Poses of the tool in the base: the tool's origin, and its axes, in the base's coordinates. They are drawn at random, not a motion.
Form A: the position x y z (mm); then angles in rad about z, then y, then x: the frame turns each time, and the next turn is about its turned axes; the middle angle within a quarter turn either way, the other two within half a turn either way.
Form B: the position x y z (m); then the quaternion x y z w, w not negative. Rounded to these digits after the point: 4 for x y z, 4 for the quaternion.
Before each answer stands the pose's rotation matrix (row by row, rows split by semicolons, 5 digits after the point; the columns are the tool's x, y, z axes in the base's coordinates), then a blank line. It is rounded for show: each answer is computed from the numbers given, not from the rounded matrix.
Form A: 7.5 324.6 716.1 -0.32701 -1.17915 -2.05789
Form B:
0.36148 0.62315 0.69355; -0.12261 -0.70562 0.69790; 0.92428 -0.33732 -0.17866

0.0075 0.3246 0.7161 -0.7493 -0.1670 -0.5398 0.3454
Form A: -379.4 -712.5 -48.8 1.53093 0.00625 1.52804
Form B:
0.03985 -0.04246 0.99830; 0.99919 0.00794 -0.03955; -0.00625 0.99907 0.04274

-0.3794 -0.7125 -0.0488 0.4973 0.4810 0.4987 0.5221
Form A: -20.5 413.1 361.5 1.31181 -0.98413 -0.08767
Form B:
0.14177 -0.94426 -0.29710; 0.53513 0.32560 -0.77950; 0.83279 -0.04847 0.55146

-0.0205 0.4131 0.3615 0.2572 -0.3976 0.5206 0.7104
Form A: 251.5 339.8 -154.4 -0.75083 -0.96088 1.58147
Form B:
0.41879 -0.60655 -0.67581; -0.39079 0.55140 -0.73705; 0.81970 0.57277 -0.00611

0.2515 0.3398 -0.1544 0.4673 -0.5336 0.0770 0.7007
